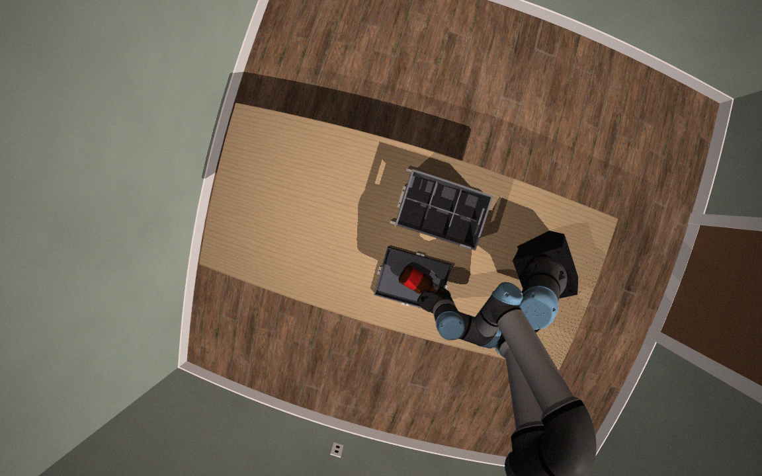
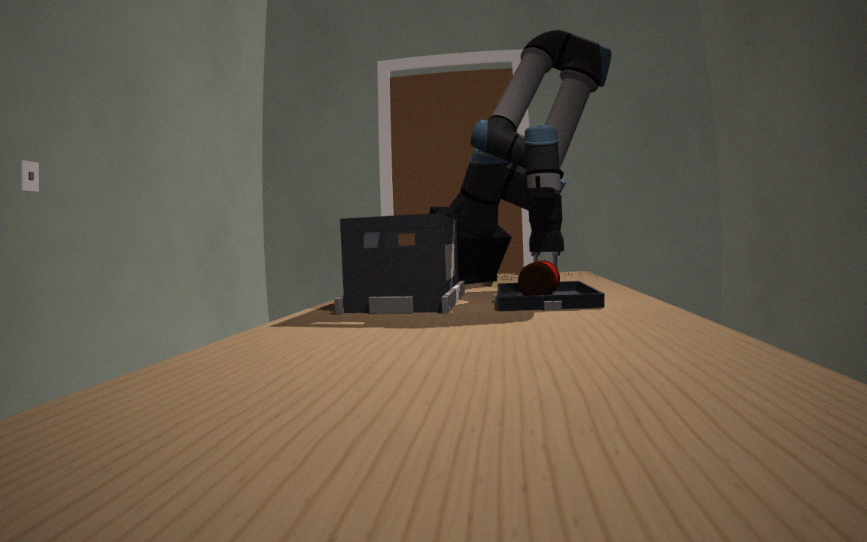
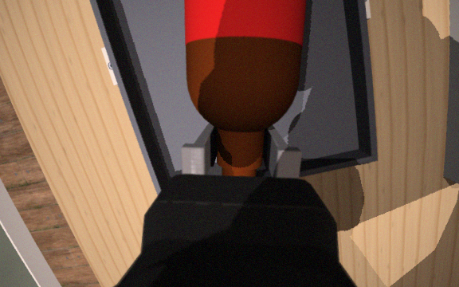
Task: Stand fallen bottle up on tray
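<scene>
Now: the bottle 5 cm ahead of my hand, 2 cm to the right of it and 1 cm below it. Round my hand: dark crate (4 cm ahead, 30 cm to the right, 4 cm above); dark tray (8 cm ahead, 2 cm to the right, 3 cm below).
</scene>
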